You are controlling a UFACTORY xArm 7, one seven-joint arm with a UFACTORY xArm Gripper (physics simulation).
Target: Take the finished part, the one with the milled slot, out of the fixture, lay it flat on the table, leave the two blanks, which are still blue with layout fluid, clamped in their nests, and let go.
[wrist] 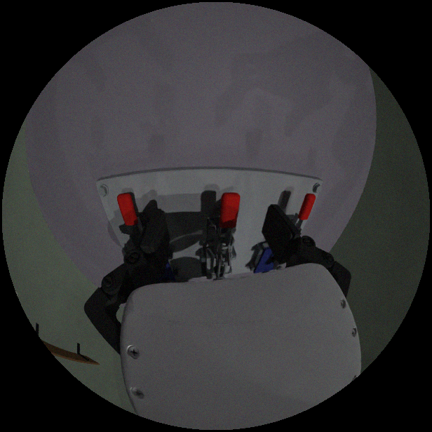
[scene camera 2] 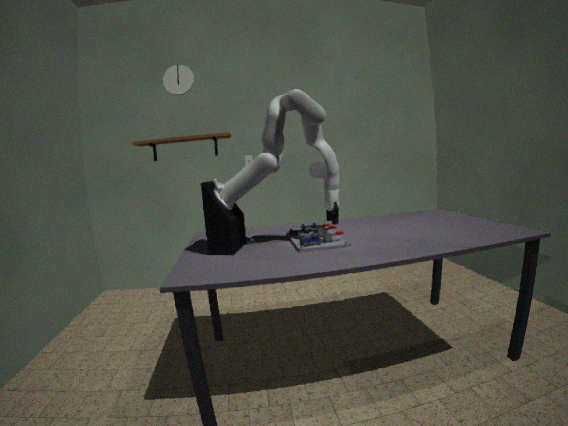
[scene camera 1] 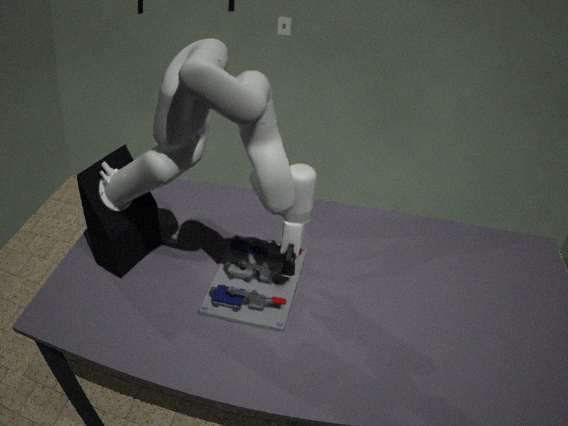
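Seen in the pictures: gripper, fingertip midpoint: (scene camera 2: 332, 222) (scene camera 1: 291, 263); arm's base, link origin: (scene camera 2: 222, 199) (scene camera 1: 115, 190).
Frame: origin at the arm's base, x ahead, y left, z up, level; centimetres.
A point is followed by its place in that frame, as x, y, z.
Observation:
My gripper (scene camera 1: 288, 267) {52.2, -6.8, -16.1} (scene camera 2: 333, 220) {52.2, -6.8, -16.1} (wrist: 217, 220) is open and empty, low over the handle end of the fixture plate (scene camera 1: 245, 318) {41.1, -23.1, -22.5} (scene camera 2: 325, 246) {39.8, -23.7, -22.7} (wrist: 175, 181). In the wrist view its fingers stand on either side of the middle clamp's red handle (wrist: 230, 210). The grey finished part (scene camera 1: 241, 272) {38.6, -7.7, -19.9} lies in the middle nest, under its clamp; its slot cannot be made out. One blue blank (scene camera 1: 228, 296) {36.0, -17.4, -20.4} (wrist: 265, 261) sits clamped in the nest nearest scene camera 1. The other blue blank (scene camera 1: 244, 246) {38.2, 5.1, -20.9} (wrist: 169, 272) is in the far nest, in shadow and partly hidden.
The outer clamps' red handles (wrist: 127, 209) (wrist: 307, 206) stand on both sides of my fingers. The fixture rests on the purple-grey table (scene camera 1: 400, 310) {84.2, -16.7, -24.0} (scene camera 2: 400, 245) {70.5, -37.7, -24.0}. The black arm base (scene camera 1: 120, 235) {2.9, -8.1, -10.0} (scene camera 2: 222, 225) {-2.3, -10.0, -10.5} stands at the table's left end.

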